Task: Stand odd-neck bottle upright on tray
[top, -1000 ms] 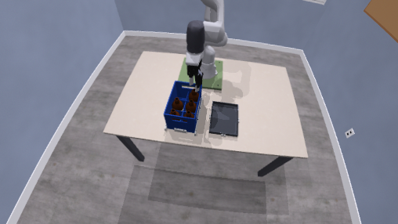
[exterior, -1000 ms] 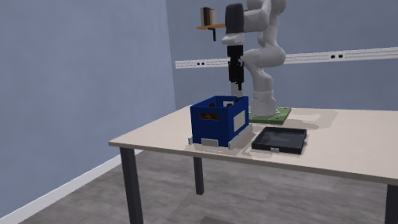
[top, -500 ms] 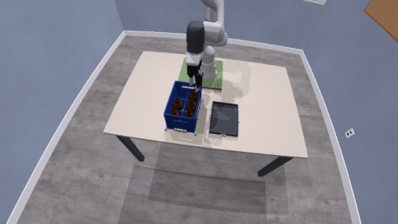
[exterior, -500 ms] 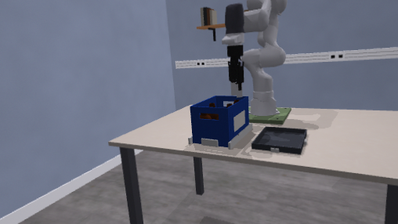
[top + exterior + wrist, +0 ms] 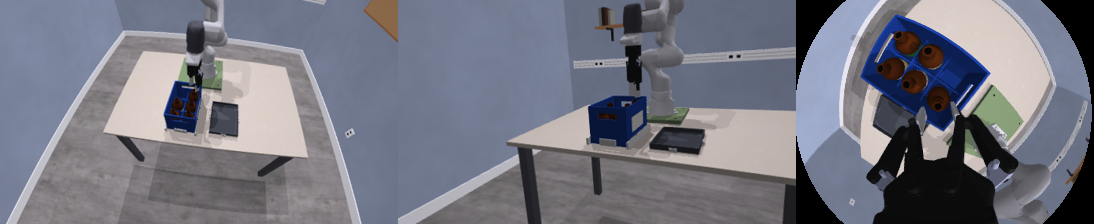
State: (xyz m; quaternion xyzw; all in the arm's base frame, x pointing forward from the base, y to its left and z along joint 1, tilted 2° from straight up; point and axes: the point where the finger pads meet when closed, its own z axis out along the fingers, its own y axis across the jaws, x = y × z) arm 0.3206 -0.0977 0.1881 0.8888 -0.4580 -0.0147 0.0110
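Right now my hand is 130 mm above the bottle. Round my hand: blue crate 130 mm below, 80 mm ahead, 60 mm to the right; then dark tray 210 mm to the left, 200 mm below, 120 mm ahead.
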